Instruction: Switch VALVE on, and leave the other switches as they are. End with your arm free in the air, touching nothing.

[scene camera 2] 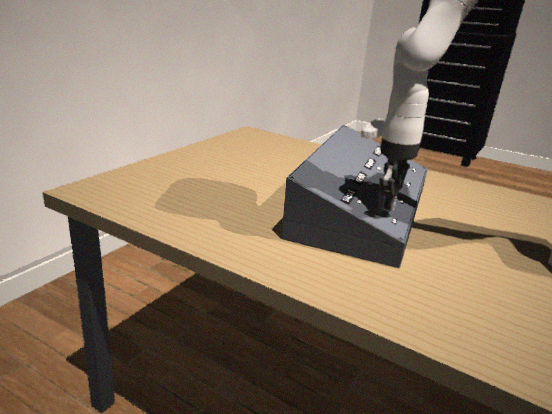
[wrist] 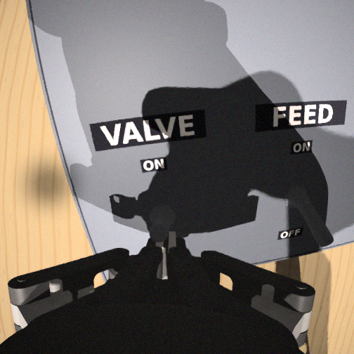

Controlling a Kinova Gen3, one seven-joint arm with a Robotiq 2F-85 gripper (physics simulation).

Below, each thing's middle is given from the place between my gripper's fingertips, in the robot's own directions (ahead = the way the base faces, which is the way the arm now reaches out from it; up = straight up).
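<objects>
Here is my gripper, and I find it 20 mm above the grey sloped switch panel (scene camera 2: 331,199), 150 mm to the left of it and 130 mm short of it.
</objects>
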